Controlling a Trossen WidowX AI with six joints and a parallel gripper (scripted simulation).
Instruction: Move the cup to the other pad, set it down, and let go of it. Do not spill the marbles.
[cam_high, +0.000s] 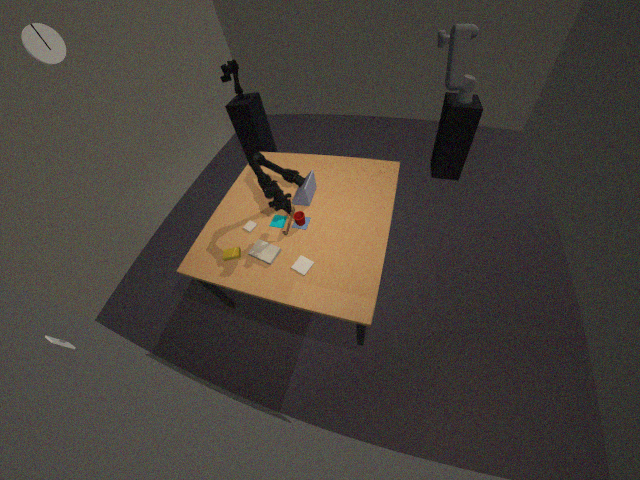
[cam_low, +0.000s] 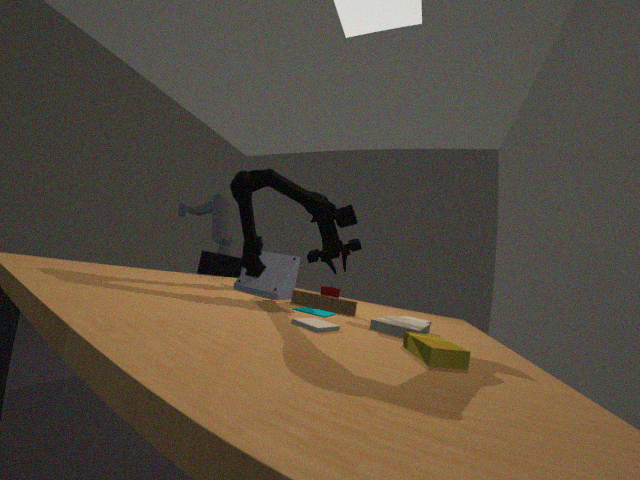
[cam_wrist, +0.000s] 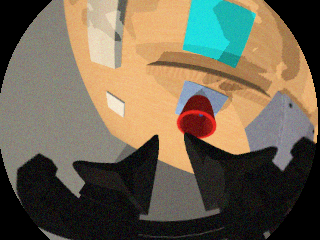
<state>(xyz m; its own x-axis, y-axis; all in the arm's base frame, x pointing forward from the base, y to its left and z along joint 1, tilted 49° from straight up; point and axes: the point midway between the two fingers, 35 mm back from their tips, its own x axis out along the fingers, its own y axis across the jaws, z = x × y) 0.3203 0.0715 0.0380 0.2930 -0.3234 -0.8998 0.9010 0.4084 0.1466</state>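
Now: the red cup 9 cm below my gripper tip, 3 cm to the left of it and 3 cm behind it. From my gripper tip the other things lie so: blue marble 12 cm below, 5 cm behind, 4 cm to the left; then light blue pad 14 cm below, 4 cm behind, 3 cm to the left; then brown bar 12 cm below, 5 cm to the right, 3 cm behind.
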